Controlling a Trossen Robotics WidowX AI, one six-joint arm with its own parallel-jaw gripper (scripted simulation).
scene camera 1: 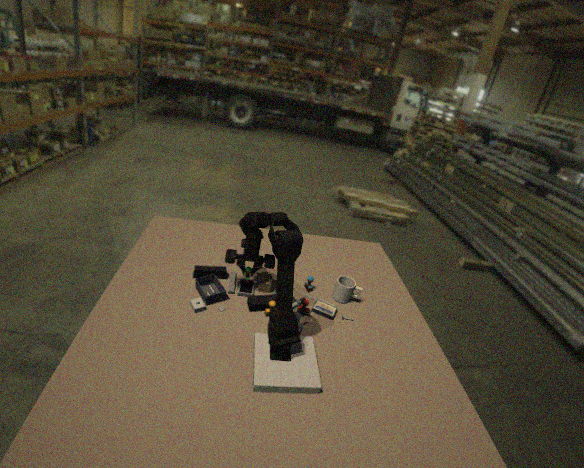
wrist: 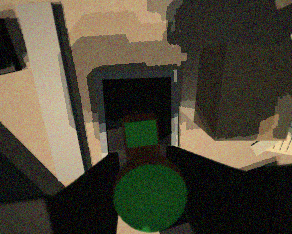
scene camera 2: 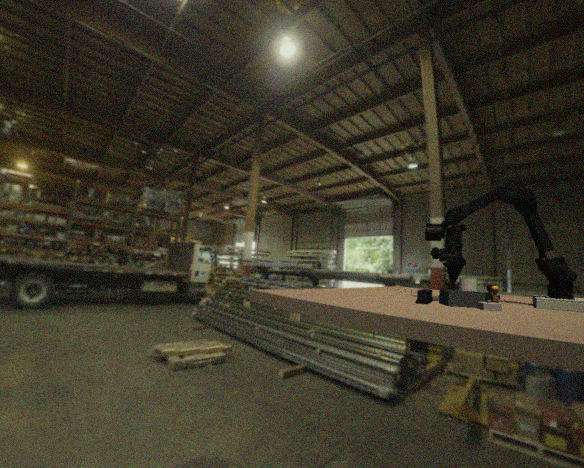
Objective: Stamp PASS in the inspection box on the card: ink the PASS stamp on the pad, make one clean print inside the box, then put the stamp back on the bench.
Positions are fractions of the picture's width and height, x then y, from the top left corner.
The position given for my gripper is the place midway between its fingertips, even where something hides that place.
Note:
In view: my gripper (scene camera 2: 0.77, 0.60), a green-knobbed stamp (wrist: 0.51, 0.80) and an ink pad (wrist: 0.40, 0.40).
My gripper also shows in the wrist view (wrist: 0.49, 0.67).

